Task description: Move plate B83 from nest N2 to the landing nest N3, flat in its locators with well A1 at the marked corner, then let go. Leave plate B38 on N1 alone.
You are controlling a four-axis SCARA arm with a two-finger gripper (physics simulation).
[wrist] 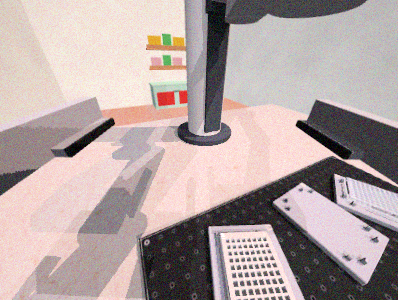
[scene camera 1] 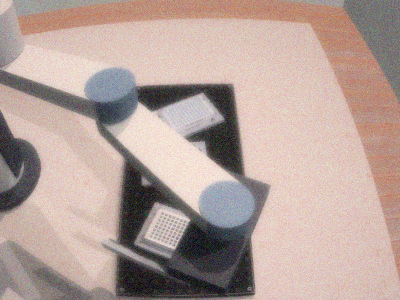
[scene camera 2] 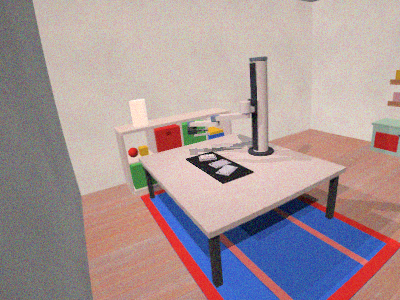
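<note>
A white plate with large square wells [scene camera 1: 167, 229] [scene camera 2: 207, 156] [wrist: 255, 265] sits on a grey nest [wrist: 215, 250] at one end of the black board. A paler, fine-welled plate [scene camera 1: 190, 114] [wrist: 375, 196] sits on the nest at the other end. The middle nest [scene camera 2: 219, 163] [wrist: 332, 230] is bare, with locators near its corners; the arm covers most of it in scene camera 1. No labels or A1 marks are readable, so I cannot tell B83 from B38. My gripper [wrist: 206, 111] is open and empty, high above the table, its fingers wide apart.
The black board [scene camera 1: 235, 125] [scene camera 2: 200, 166] [wrist: 160, 265] lies on the table [scene camera 1: 300, 150] [scene camera 2: 280, 185]. The arm's column [scene camera 2: 262, 110] [wrist: 197, 75] stands beside it on a round dark base. The forearm [scene camera 1: 165, 150] crosses above the board. A low shelf unit [scene camera 2: 122, 128] stands behind the table.
</note>
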